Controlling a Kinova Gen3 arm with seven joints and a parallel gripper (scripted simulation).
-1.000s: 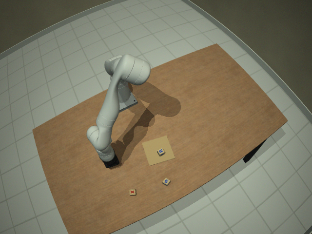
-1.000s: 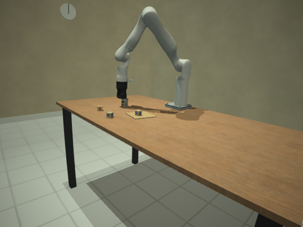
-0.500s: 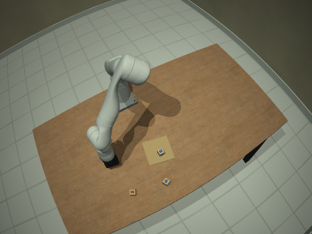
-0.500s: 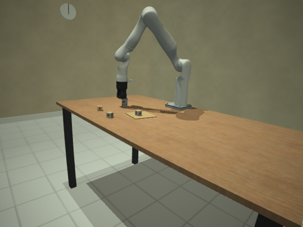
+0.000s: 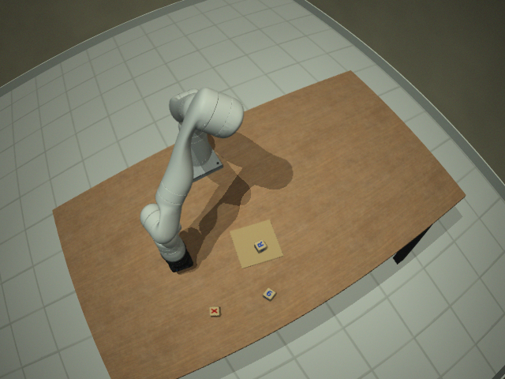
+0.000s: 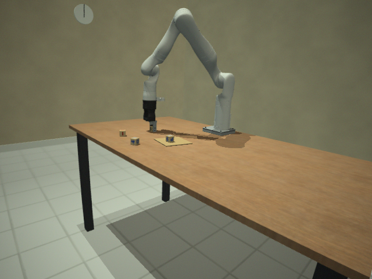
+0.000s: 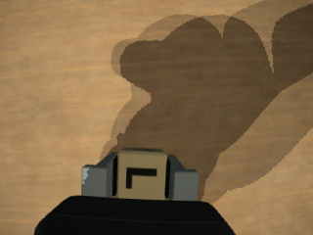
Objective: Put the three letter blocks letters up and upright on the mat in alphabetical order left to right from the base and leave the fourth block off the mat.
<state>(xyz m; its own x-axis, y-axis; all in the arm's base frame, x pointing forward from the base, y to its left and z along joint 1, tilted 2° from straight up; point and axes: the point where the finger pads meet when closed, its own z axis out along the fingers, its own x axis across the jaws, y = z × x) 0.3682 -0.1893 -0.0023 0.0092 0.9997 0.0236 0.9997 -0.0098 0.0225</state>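
Right now the mat is 30 mm ahead of my hand, 250 mm to the left of it and 20 mm below it. Also, from my hand: block 210 mm ahead, 220 mm to the left.
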